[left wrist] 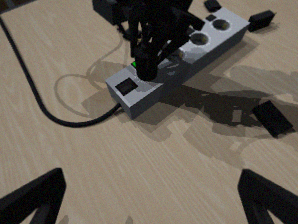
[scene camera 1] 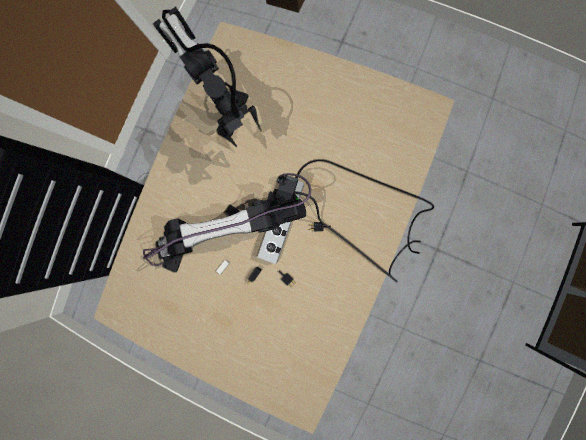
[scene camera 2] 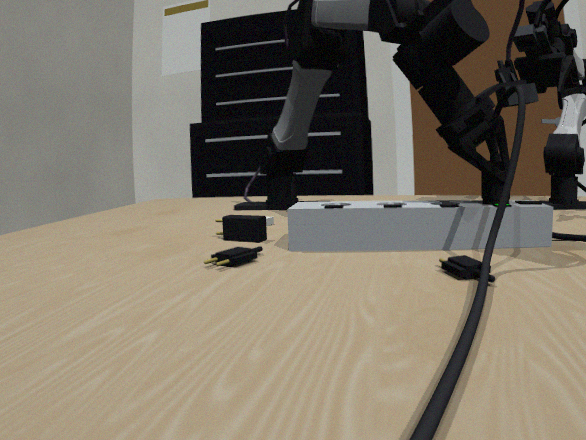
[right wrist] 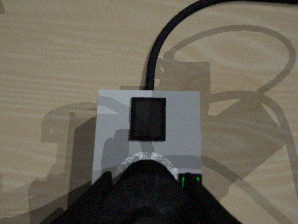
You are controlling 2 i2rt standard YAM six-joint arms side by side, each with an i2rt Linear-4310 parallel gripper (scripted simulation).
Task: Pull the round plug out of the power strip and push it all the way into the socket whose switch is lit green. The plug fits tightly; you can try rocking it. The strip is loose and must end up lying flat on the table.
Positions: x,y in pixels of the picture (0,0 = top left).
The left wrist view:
left gripper: 151,177
right gripper: 141,64
black block: 271,118
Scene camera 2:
left gripper: 533,96
right gripper: 503,179
black round plug: 492,188
flat black plug: 466,267
black adapter: 249,228
flat black plug: 238,255
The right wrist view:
right gripper: 148,180
